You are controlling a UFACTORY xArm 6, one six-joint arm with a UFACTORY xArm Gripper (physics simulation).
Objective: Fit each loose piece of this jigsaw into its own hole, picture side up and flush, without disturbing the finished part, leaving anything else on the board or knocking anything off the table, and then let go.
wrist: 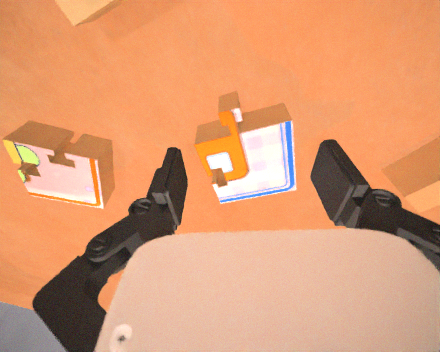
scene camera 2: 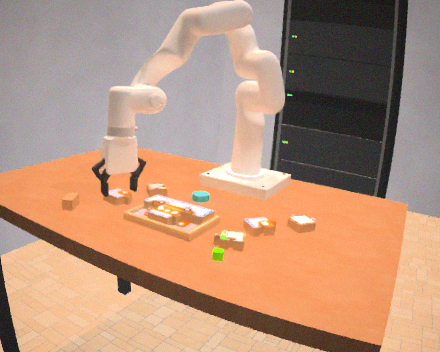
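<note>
My gripper [scene camera 2: 119, 191] [wrist: 248, 161] is open and empty, low above a loose jigsaw piece with an orange shape and blue border [scene camera 2: 118, 195] [wrist: 257, 157]. In the wrist view this piece lies picture side up between the fingertips, touching neither. A pink piece with an orange edge [scene camera 2: 157, 189] [wrist: 62, 172] lies outside the left finger. The framed board [scene camera 2: 198, 232] holds the joined part of the jigsaw [scene camera 2: 175, 209]. Three more loose pieces lie right of the board in the scene view: one with green [scene camera 2: 231, 238], one blue-edged with orange [scene camera 2: 259, 225], and a pale one [scene camera 2: 302, 222].
A brown block [scene camera 2: 70, 201] lies left of the gripper in the scene view. A teal disc [scene camera 2: 200, 196] lies behind the board. A bright green cube [scene camera 2: 218, 254] lies in front of the green-marked piece. The robot's base [scene camera 2: 215, 180] stands at the back of the table [scene camera 2: 320, 280].
</note>
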